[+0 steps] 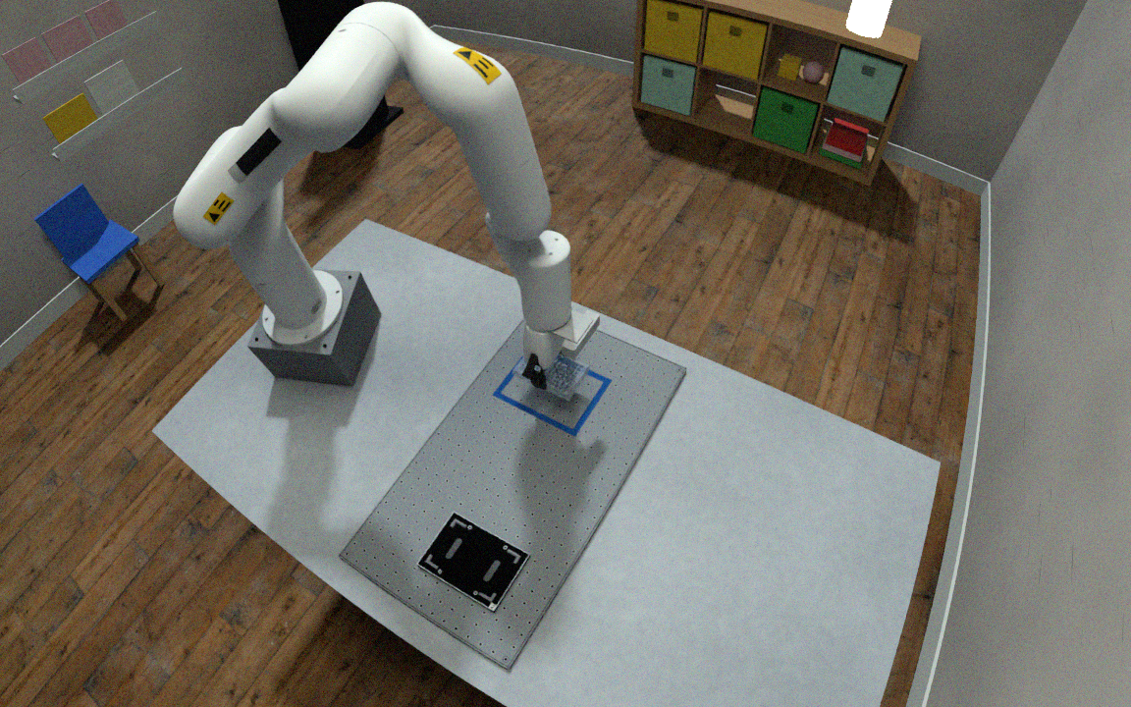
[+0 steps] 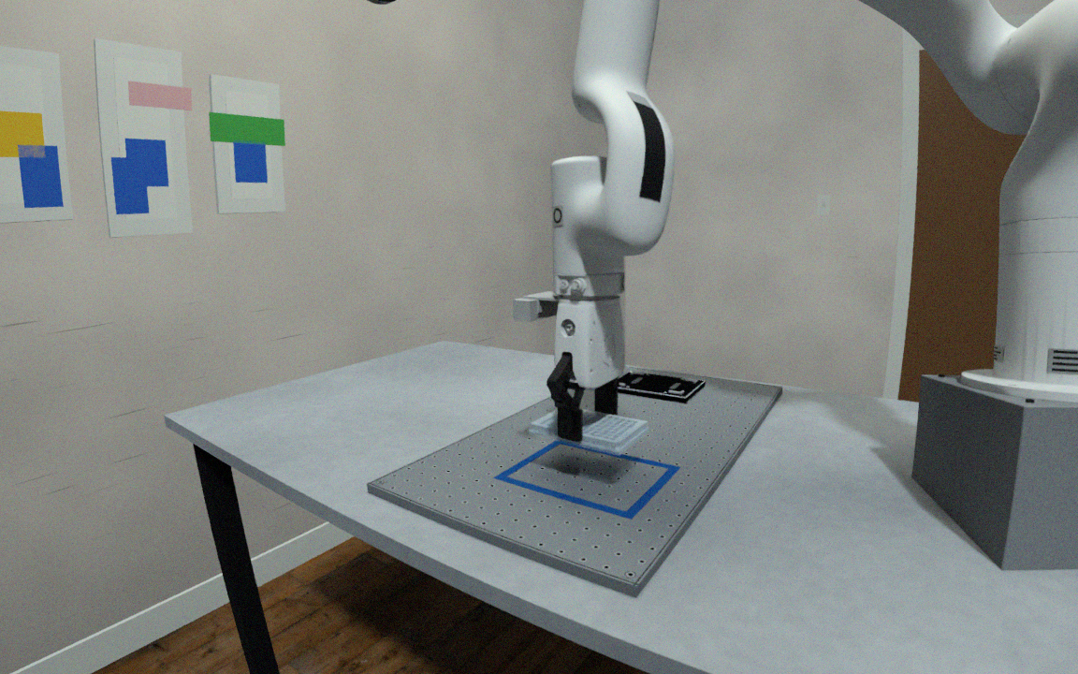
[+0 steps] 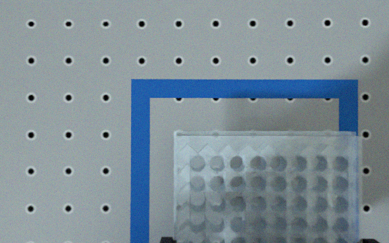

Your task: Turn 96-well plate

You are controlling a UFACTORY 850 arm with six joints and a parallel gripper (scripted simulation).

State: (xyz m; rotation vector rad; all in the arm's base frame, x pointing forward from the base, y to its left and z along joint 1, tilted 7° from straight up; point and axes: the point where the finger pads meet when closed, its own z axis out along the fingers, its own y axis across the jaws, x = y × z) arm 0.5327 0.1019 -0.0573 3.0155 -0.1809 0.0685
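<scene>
My gripper is now 20 mm short of the black plate nest N1, 390 mm to the left of it and 70 mm above it. From my hand the other things lie so: 96-well plate 10 mm below.
</scene>
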